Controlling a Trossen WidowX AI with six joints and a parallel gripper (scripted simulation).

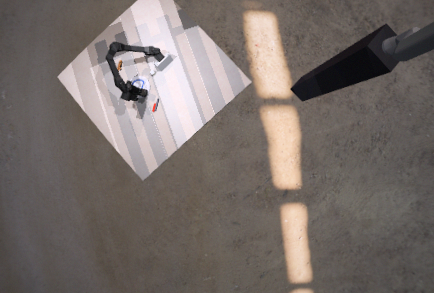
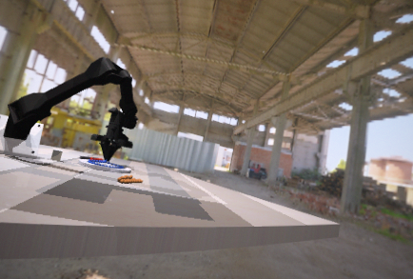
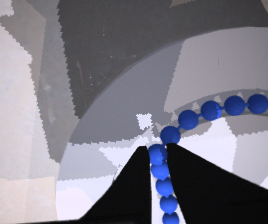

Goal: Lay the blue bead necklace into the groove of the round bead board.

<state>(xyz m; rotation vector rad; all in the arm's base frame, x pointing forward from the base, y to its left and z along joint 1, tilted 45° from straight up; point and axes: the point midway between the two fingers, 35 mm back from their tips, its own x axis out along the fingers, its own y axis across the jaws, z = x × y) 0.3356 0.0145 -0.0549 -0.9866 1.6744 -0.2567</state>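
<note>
The round white bead board lies 2 cm behind my gripper tip, 6 cm to the right of it and 1 cm below it. Round my gripper tip: small white block: 20 cm behind, 5 cm to the right; then red pen-like object: 1 cm behind, 17 cm to the left, 2 cm below.
</note>
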